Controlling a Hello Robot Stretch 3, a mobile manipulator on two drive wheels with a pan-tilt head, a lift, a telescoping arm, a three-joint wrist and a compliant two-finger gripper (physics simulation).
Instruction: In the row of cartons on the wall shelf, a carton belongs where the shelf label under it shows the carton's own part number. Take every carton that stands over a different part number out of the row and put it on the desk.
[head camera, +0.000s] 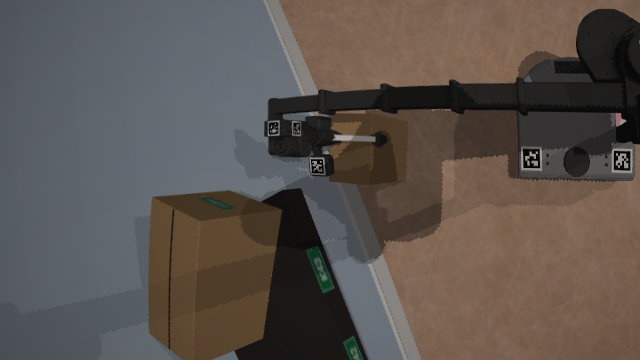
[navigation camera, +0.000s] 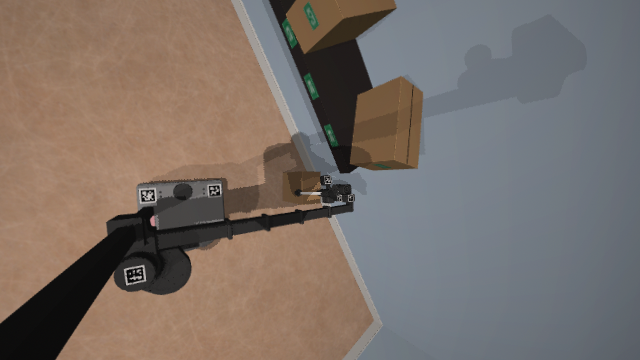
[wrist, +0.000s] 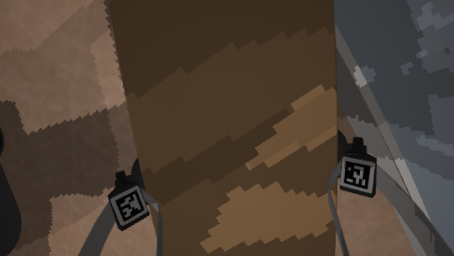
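My gripper (head camera: 381, 141) (navigation camera: 299, 192) (wrist: 237, 158) is shut on a brown carton (head camera: 392, 162) (navigation camera: 291, 181) (wrist: 235, 90), with a fingertip against each side in the wrist view. No part number shows on this carton; one finger is mostly hidden in the head view. The dark wall shelf (head camera: 295, 290) (navigation camera: 332, 75) is beside it, with green labels along its edge. One shelf label (head camera: 320, 270) appears to read K43. A second carton (head camera: 230, 280) (navigation camera: 377, 122) is at the shelf's near end, its green label blurred. A third carton (navigation camera: 345, 27) appears marked K73, near a similar-looking shelf label (navigation camera: 290, 33). The desk does not show.
The telescoping arm (head camera: 420, 97) (navigation camera: 250, 224) reaches from the robot's base (head camera: 565, 135) (navigation camera: 187, 205) over the brown floor (head camera: 500, 280) (navigation camera: 100, 100). A pale baseboard (head camera: 395, 305) (navigation camera: 357, 280) runs along the blue-grey wall (head camera: 125, 100) (navigation camera: 475, 250), beyond the floor's edge.
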